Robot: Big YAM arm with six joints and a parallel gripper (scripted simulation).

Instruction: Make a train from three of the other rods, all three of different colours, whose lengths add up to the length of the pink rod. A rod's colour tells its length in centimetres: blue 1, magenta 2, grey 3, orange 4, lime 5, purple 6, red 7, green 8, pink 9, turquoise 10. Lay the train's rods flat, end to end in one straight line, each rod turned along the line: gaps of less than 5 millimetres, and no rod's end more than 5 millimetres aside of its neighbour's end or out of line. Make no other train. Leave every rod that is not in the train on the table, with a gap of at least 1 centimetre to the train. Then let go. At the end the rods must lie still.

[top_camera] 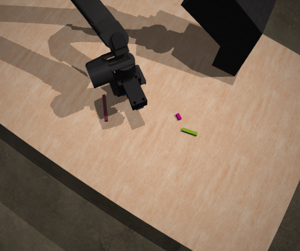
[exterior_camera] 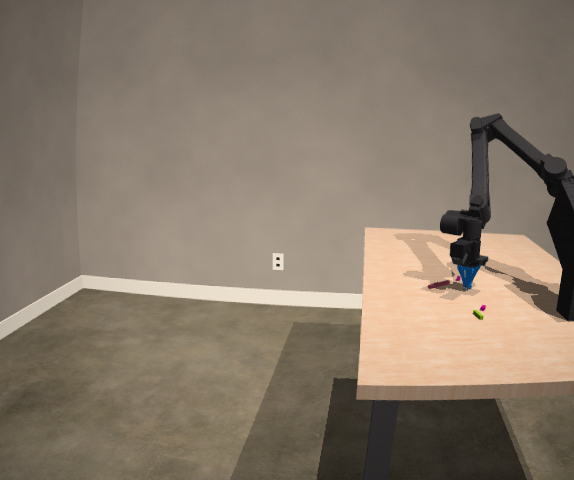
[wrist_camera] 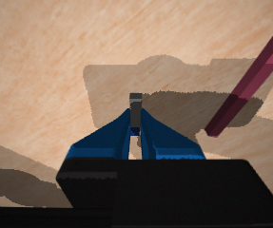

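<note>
Now: hand 1 cm above the grey rod. Round my hand: pink rod (9 cm ahead, 3 cm to the right, 1 cm below); blue rod (1 cm behind, 1 cm to the right, 1 cm below); lime rod (24 cm to the left, 1 cm below).
</note>
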